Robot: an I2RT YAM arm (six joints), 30 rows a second.
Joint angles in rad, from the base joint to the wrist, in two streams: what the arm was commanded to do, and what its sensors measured. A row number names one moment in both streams.
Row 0, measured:
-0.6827, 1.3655, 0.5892, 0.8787, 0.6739, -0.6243
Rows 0 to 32, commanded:
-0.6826, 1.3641, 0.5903, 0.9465, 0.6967, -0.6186
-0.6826, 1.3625, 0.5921, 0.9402, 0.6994, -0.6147
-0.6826, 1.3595, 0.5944, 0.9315, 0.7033, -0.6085
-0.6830, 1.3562, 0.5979, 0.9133, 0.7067, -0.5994
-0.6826, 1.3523, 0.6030, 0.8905, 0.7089, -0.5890
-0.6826, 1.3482, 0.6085, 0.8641, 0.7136, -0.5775
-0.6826, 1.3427, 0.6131, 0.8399, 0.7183, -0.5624
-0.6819, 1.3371, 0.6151, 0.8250, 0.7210, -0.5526
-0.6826, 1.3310, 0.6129, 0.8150, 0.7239, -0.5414
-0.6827, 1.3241, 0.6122, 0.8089, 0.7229, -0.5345
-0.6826, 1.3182, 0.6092, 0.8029, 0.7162, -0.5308
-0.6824, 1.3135, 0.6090, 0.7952, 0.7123, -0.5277
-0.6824, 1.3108, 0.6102, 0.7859, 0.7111, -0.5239
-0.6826, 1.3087, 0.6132, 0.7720, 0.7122, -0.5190
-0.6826, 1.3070, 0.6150, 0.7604, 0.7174, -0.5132
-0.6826, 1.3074, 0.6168, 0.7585, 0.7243, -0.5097
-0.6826, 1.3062, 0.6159, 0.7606, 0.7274, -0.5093
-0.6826, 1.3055, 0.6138, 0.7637, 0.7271, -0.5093
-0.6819, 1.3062, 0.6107, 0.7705, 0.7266, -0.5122
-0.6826, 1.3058, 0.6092, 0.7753, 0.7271, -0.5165
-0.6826, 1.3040, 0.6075, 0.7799, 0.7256, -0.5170
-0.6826, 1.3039, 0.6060, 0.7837, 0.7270, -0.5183
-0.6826, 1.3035, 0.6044, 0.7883, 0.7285, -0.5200
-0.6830, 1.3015, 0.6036, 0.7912, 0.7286, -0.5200
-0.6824, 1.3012, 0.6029, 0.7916, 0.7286, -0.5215
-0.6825, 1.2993, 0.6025, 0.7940, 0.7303, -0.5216
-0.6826, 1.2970, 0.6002, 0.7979, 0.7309, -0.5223
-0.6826, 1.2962, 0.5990, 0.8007, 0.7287, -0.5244
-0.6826, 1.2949, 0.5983, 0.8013, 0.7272, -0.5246
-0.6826, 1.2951, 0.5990, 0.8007, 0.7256, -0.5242
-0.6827, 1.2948, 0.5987, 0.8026, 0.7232, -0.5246
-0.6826, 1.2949, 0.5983, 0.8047, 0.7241, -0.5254
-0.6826, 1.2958, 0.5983, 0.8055, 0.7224, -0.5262
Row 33, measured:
-0.6827, 1.3010, 0.6018, 0.7452, 0.7132, -0.5537
